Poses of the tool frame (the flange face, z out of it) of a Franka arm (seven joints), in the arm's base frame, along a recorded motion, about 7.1 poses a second.
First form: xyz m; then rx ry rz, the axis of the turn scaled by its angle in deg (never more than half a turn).
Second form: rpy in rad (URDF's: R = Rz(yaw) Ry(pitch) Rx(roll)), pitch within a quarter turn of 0, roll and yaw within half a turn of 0; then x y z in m. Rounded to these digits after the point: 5 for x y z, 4 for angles.
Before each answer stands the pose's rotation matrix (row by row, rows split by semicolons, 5 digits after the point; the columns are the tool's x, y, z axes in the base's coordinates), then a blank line. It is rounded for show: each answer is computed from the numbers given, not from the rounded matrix.
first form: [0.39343 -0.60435 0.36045 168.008 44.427 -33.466]
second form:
0.80258 0.48627 -0.34554; 0.46632 -0.87266 -0.14496; -0.37203 -0.04479 -0.92714

[-3.0933 0.3812 0.5263 0.39343 -0.60435 0.36045]
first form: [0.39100 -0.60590 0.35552 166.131 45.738 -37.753]
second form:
0.77416 0.50134 -0.38644; 0.47446 -0.86370 -0.17002; -0.41901 -0.05173 -0.90651

[-3.0846 0.4324 0.5498 0.39100 -0.60590 0.35552]
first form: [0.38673 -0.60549 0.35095 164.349 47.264 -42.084]
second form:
0.74204 0.51652 -0.42729; 0.48412 -0.85382 -0.19139; -0.46368 -0.06484 -0.88363

[-3.0683 0.4821 0.5781 0.38673 -0.60549 0.35095]
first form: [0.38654 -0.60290 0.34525 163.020 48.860 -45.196]
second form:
0.71458 0.53072 -0.45575; 0.49566 -0.84385 -0.20551; -0.49366 -0.07905 -0.86606

[-3.0506 0.5163 0.6064 0.38654 -0.60290 0.34525]
